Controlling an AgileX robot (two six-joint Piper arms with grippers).
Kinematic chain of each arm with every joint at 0, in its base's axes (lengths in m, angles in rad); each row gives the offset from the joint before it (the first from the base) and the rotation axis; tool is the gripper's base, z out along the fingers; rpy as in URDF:
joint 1: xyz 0 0 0.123 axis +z
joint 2: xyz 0 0 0 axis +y
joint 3: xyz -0.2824 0 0.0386 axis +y
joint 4: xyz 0.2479 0 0.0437 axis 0.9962 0 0.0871
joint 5: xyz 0 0 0 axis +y
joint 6: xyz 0.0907 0 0.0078 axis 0.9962 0 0.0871
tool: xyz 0 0 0 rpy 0 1.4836 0
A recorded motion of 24 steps. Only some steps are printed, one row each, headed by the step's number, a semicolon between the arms.
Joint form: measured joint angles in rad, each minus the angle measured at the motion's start. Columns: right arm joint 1, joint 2, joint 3, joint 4, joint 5, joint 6; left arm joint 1, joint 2, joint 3, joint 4, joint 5, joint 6.
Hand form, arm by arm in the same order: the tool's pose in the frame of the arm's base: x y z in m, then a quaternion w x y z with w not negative. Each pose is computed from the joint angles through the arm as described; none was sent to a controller.
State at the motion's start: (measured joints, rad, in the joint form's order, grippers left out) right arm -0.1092 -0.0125 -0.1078 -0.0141 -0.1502 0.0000; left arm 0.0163 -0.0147 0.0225 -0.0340 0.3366 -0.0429
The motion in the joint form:
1: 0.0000 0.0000 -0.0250 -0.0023 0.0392 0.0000; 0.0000 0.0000 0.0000 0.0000 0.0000 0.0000
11: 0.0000 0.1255 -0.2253 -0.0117 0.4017 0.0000; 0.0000 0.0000 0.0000 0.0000 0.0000 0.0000
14: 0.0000 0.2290 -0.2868 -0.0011 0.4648 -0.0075; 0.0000 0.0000 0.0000 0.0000 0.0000 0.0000
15: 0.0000 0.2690 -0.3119 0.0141 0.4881 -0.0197; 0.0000 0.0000 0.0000 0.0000 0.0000 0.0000
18: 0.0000 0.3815 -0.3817 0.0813 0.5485 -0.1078; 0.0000 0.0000 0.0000 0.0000 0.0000 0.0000
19: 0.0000 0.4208 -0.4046 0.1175 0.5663 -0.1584; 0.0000 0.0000 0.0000 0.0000 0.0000 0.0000
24: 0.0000 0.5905 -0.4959 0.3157 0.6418 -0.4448; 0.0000 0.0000 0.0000 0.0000 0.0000 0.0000
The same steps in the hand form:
1: 0.0416 -0.0044 0.2677 0.81597 0.02600 0.57527 -0.05075; 0.0533 -0.0002 0.1759 0.61025 -0.03271 0.79122 -0.02236
11: 0.0467 -0.0057 0.2949 0.72480 0.03125 0.68637 -0.05091; 0.0533 -0.0002 0.1759 0.61025 -0.03271 0.79122 -0.02236
14: 0.0592 -0.0069 0.3037 0.68788 0.03321 0.72355 -0.04688; 0.0533 -0.0002 0.1759 0.61025 -0.03271 0.79122 -0.02236
15: 0.0644 -0.0071 0.3073 0.67410 0.03299 0.73662 -0.04351; 0.0533 -0.0002 0.1759 0.61025 -0.03271 0.79122 -0.02236
18: 0.0805 -0.0064 0.3167 0.63573 0.01612 0.77074 -0.03931; 0.0533 -0.0002 0.1759 0.61025 -0.03271 0.79122 -0.02236
19: 0.0867 -0.0057 0.3196 0.62304 0.00473 0.78127 -0.03766; 0.0533 -0.0002 0.1759 0.61025 -0.03271 0.79122 -0.02236
24: 0.1163 0.0001 0.3278 0.57023 -0.06783 0.81833 -0.02382; 0.0533 -0.0002 0.1759 0.61025 -0.03271 0.79122 -0.02236

